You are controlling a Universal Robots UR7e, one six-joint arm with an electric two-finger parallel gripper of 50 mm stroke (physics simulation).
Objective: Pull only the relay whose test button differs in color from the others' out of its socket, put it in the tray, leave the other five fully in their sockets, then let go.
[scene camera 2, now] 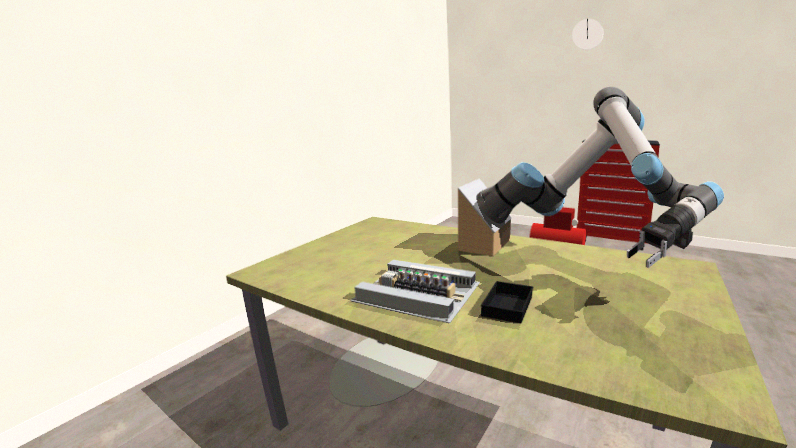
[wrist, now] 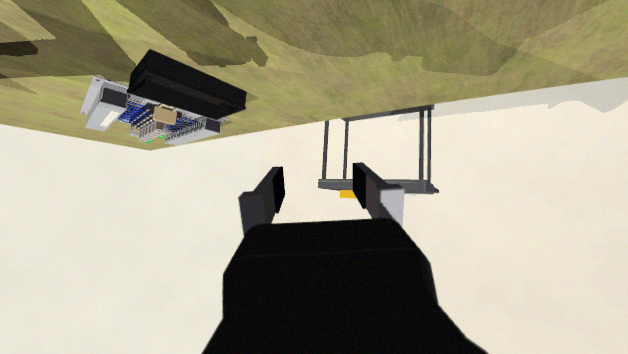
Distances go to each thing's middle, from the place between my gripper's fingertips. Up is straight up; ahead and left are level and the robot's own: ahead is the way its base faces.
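Labels:
My gripper, measured from the relay panel point(scene camera 2: 467, 292), is 600 mm to the left of it and 180 mm above it, and still 50 mm short of it.

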